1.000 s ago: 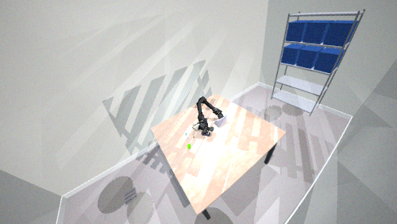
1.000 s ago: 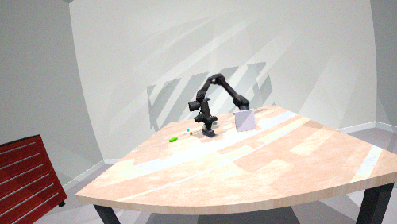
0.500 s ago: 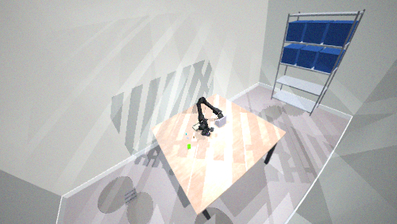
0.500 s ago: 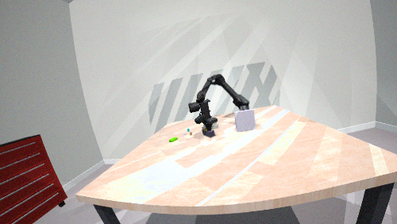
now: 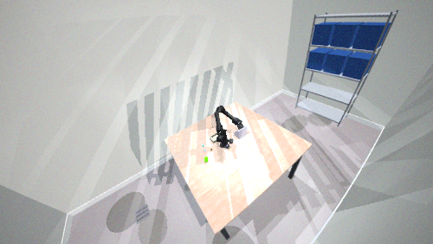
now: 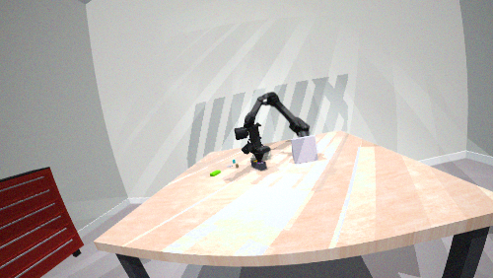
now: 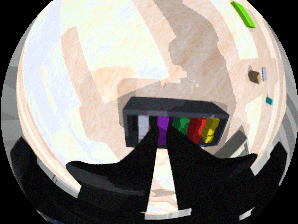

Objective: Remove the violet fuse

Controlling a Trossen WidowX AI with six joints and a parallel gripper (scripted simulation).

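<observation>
The violet fuse is 10 mm below my gripper tip.
</observation>
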